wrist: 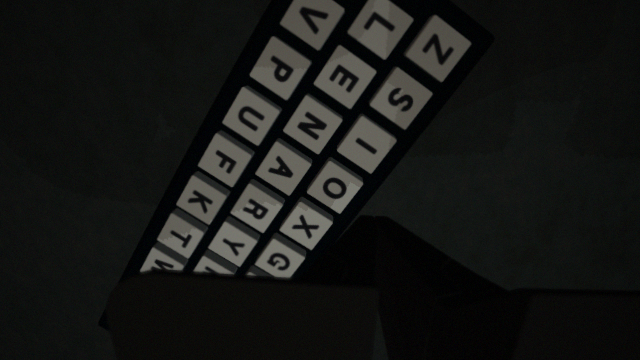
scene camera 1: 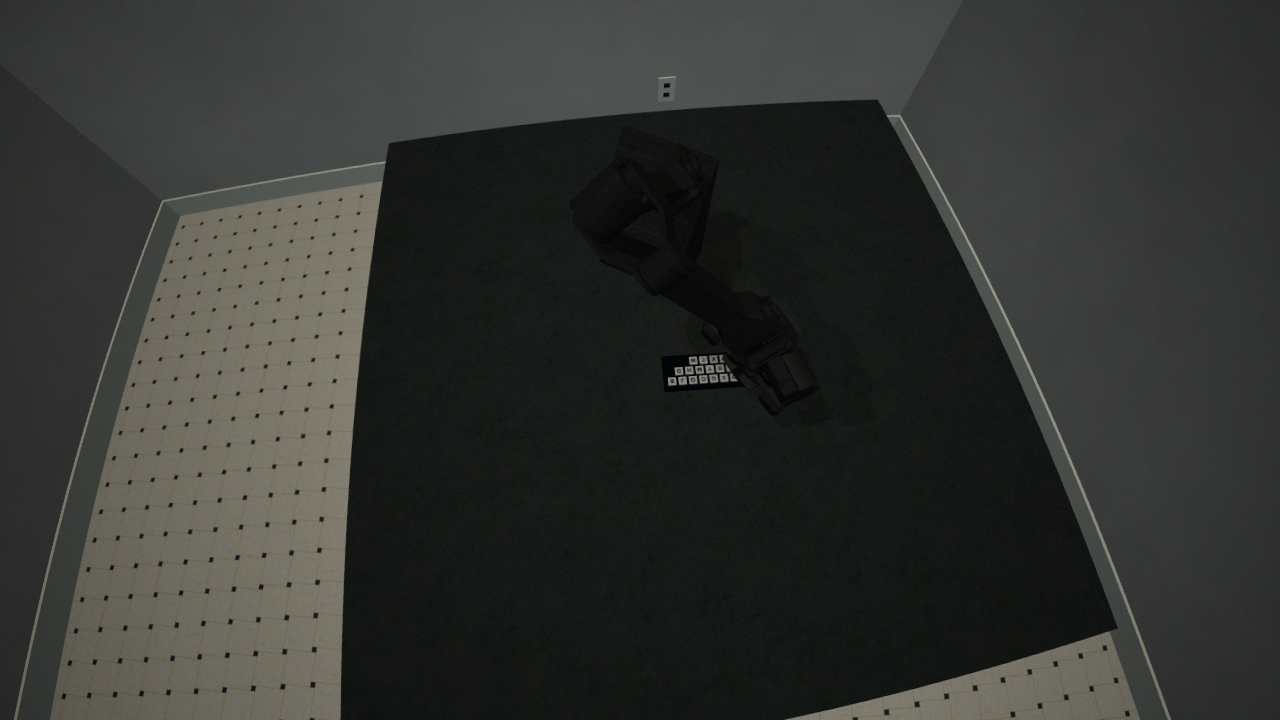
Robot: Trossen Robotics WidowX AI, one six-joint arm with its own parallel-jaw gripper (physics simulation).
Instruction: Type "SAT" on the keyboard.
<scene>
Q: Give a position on a black keyboard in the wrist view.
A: At 481, 39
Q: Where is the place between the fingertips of the gripper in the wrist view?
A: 371, 230
</scene>
